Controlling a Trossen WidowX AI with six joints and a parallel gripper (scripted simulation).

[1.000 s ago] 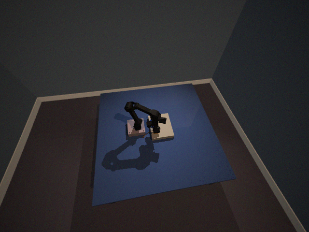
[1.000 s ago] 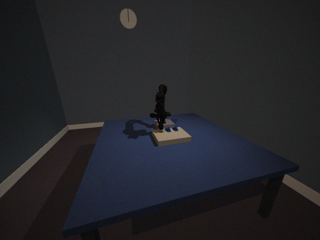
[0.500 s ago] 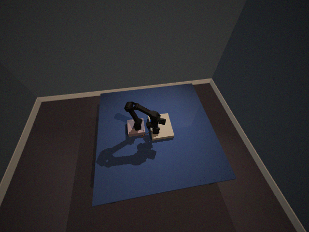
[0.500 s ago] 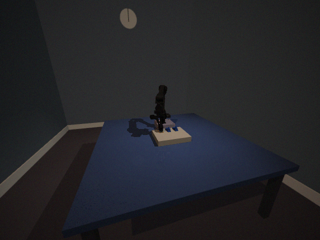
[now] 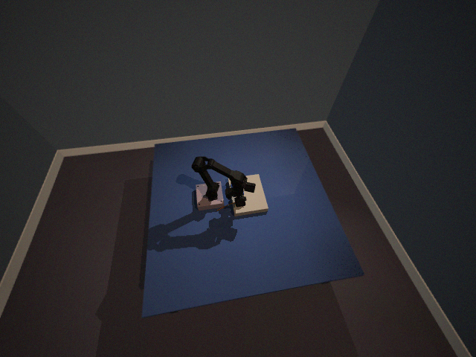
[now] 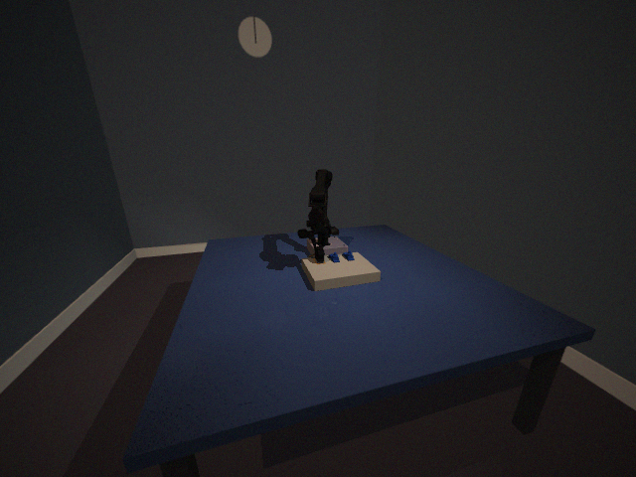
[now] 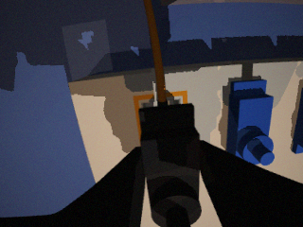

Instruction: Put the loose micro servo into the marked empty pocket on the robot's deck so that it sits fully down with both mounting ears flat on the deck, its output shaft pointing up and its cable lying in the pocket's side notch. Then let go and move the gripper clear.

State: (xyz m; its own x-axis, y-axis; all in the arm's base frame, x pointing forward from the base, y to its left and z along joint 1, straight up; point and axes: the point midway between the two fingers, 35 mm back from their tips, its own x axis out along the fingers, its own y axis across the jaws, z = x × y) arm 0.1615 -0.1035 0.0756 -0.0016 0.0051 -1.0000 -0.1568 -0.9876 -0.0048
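Now: gripper tip 130 mm short of the beige deck, 80 mm above it and 60 mm to the right of it.
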